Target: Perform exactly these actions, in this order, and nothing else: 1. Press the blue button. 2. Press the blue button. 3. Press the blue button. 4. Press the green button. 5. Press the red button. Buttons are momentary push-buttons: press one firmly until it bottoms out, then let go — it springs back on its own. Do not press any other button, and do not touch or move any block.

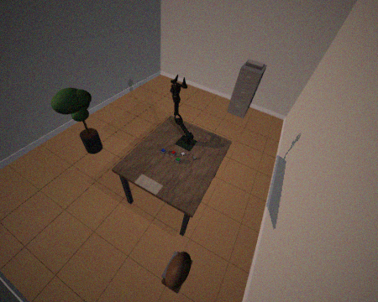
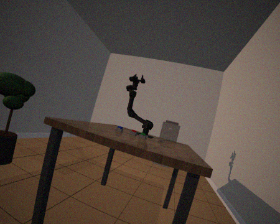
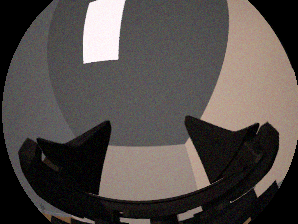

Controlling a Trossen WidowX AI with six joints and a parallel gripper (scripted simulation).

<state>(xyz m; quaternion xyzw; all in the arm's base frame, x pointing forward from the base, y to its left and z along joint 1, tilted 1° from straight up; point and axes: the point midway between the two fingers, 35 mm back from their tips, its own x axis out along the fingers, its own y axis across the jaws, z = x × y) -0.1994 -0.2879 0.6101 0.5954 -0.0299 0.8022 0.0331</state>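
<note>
My gripper tip is 62 cm above the blue button, 49 cm short of it and 13 cm to the right of it. From my gripper tip the other things lie so: small pale block (64 cm below, 40 cm ahead, 32 cm to the left); then green button (62 cm below, 51 cm ahead, 33 cm to the left); then red button (62 cm below, 45 cm ahead, 24 cm to the left).
</note>
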